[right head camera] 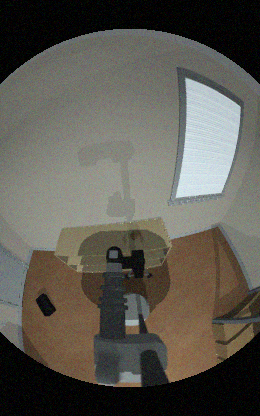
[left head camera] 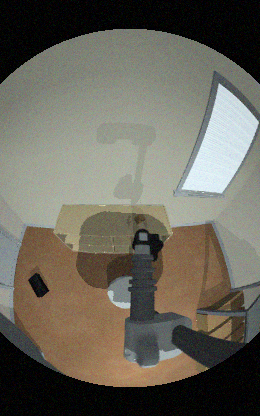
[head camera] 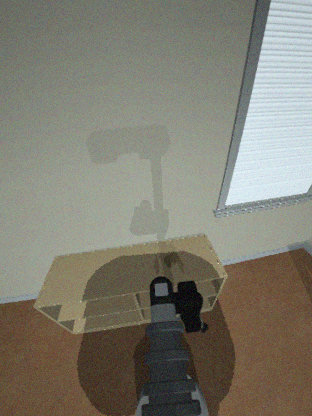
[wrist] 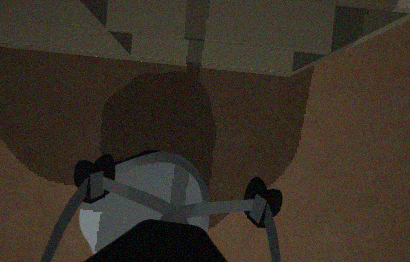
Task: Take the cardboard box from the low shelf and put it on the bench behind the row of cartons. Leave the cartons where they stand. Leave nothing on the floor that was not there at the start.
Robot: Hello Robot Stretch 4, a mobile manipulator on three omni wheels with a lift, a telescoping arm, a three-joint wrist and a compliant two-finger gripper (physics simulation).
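Frame: origin at the robot's base, x down, y right, z back, level; metres.
Seen in the pictures: gripper, fingertip midpoint: [wrist: 181,181]; robot's base, origin of the base link: [right head camera: 131,308] [left head camera: 124,290].
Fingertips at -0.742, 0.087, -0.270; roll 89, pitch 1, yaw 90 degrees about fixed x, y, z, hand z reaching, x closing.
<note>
Offsets run from my fingertips to a thing's top centre, as dx, dy, dz. "*": to the spot under its first point.
The low shelf [head camera: 75,270] [left head camera: 72,217] [right head camera: 70,240] [wrist: 240,57] is a pale wooden open-fronted unit against the wall. A small brown box @(+0.109, -0.002, -0.444) [head camera: 172,259] [left head camera: 139,219] [right head camera: 135,236] is on its top, dim in the robot's shadow; it does not show in the wrist view. My gripper [wrist: 181,181] [right head camera: 139,275] is open and empty, with its fingers wide apart. It is on the front side of the shelf, over the floor and apart from the box. The arm hides part of the shelf's front in the head view. The bench and the row of cartons cannot be made out.
A black object @(+0.669, -1.316, +0.473) [left head camera: 38,285] [right head camera: 45,304] lies on the floor at the left. A wooden unit with several boards [right head camera: 230,332] stands at the lower right. A window @(* -0.724, +0.605, -0.733) [head camera: 275,105] is in the wall at the right. The robot's round grey base shows below the gripper.
</note>
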